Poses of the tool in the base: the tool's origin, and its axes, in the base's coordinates. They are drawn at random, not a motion.
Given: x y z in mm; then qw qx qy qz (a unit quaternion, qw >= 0).
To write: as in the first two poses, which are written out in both.
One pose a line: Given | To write
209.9, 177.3, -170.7, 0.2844, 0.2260, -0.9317, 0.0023 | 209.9, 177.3, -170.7, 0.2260, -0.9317, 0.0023, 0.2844
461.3, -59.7, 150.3, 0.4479, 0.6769, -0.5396, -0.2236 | 461.3, -59.7, 150.3, 0.6769, -0.5396, -0.2236, 0.4479
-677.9, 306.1, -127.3, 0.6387, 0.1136, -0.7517, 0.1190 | -677.9, 306.1, -127.3, 0.1136, -0.7517, 0.1190, 0.6387
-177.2, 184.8, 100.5, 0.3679, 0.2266, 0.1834, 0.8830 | -177.2, 184.8, 100.5, 0.2266, 0.1834, 0.8830, 0.3679
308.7, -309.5, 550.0, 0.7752, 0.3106, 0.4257, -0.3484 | 308.7, -309.5, 550.0, 0.3106, 0.4257, -0.3484, 0.7752
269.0, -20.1, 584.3, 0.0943, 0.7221, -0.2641, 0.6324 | 269.0, -20.1, 584.3, 0.7221, -0.2641, 0.6324, 0.0943
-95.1, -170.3, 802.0, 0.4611, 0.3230, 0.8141, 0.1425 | -95.1, -170.3, 802.0, 0.3230, 0.8141, 0.1425, 0.4611
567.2, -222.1, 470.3, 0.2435, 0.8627, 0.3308, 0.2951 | 567.2, -222.1, 470.3, 0.8627, 0.3308, 0.2951, 0.2435
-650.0, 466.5, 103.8, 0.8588, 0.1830, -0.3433, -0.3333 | -650.0, 466.5, 103.8, 0.1830, -0.3433, -0.3333, 0.8588
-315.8, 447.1, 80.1, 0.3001, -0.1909, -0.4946, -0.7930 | -315.8, 447.1, 80.1, -0.1909, -0.4946, -0.7930, 0.3001
